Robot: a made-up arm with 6 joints. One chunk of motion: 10 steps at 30 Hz.
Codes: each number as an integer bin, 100 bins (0 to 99) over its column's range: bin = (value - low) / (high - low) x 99, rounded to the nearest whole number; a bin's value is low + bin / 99 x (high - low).
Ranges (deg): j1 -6..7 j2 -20..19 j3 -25..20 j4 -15..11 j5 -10..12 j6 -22..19
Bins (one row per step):
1: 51 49 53 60 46 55
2: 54 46 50 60 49 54
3: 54 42 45 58 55 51
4: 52 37 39 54 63 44
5: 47 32 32 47 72 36
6: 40 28 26 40 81 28
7: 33 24 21 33 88 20
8: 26 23 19 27 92 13
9: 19 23 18 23 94 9
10: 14 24 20 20 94 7
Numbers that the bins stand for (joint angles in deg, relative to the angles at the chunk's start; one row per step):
1: 0.70 -0.70 -0.91 0.76 0.22 0.78
2: 1.09 -1.88 -2.27 0.76 0.89 0.36
3: 1.09 -3.45 -4.55 0.23 2.22 -0.88
4: 0.83 -5.42 -7.27 -0.82 4.00 -3.78
5: 0.17 -7.39 -10.45 -2.66 6.00 -7.09
6: -0.75 -8.97 -13.18 -4.49 8.00 -10.40
7: -1.67 -10.55 -15.45 -6.33 9.56 -13.72
8: -2.59 -10.94 -16.36 -7.91 10.44 -16.62
9: -3.51 -10.94 -16.82 -8.96 10.89 -18.27
10: -4.16 -10.55 -15.91 -9.75 10.89 -19.10

